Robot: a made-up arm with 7 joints. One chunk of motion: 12 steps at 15 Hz.
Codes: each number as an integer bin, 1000 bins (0 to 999) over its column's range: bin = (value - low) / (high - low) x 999, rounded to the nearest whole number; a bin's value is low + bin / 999 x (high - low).
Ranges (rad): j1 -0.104..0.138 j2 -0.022..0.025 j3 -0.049..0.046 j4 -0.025..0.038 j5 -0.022..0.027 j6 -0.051..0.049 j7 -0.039..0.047
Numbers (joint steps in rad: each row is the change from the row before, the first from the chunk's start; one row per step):
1: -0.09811 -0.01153 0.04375 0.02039 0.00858 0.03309 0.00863
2: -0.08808 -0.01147 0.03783 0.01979 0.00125 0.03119 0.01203
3: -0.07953 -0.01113 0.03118 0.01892 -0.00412 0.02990 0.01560
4: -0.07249 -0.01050 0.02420 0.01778 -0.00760 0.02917 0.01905
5: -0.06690 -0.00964 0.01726 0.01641 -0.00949 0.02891 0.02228
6: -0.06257 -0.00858 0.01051 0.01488 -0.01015 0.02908 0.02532
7: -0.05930 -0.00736 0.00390 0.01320 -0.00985 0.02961 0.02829
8: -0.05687 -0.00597 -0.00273 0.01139 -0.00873 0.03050 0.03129
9: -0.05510 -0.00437 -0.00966 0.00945 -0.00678 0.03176 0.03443
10: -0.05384 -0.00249 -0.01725 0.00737 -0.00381 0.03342 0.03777
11: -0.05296 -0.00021 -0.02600 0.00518 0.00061 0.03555 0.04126
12: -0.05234 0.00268 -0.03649 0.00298 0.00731 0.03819 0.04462
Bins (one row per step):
1: 24 223 975 720 623 840 553
2: 66 224 913 710 474 821 593
3: 101 231 843 696 365 808 634
4: 130 244 770 678 294 801 674
5: 153 263 697 657 255 798 712
6: 171 285 626 632 242 800 747
7: 185 311 556 606 248 805 782
8: 195 341 487 577 271 814 817
9: 202 375 414 546 310 827 853
10: 207 415 334 513 371 843 892
11: 211 463 242 479 461 865 932
12: 213 525 132 444 598 891 971

